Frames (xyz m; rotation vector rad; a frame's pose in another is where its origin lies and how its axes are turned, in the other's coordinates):
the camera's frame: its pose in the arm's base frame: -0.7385 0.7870 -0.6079 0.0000 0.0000 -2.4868
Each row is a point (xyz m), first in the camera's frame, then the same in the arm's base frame.
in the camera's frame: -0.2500 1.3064 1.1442
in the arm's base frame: 0.2554 -0.0970 0.5363
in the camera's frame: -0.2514 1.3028 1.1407
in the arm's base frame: 0.2543 -0.0932 0.5328
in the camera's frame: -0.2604 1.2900 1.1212
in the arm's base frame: 0.2536 -0.0776 0.5133
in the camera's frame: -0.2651 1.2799 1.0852
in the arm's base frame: 0.2512 -0.0667 0.4773
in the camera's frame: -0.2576 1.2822 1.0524
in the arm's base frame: 0.2467 -0.0731 0.4445
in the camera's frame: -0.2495 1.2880 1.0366
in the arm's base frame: 0.2438 -0.0827 0.4287
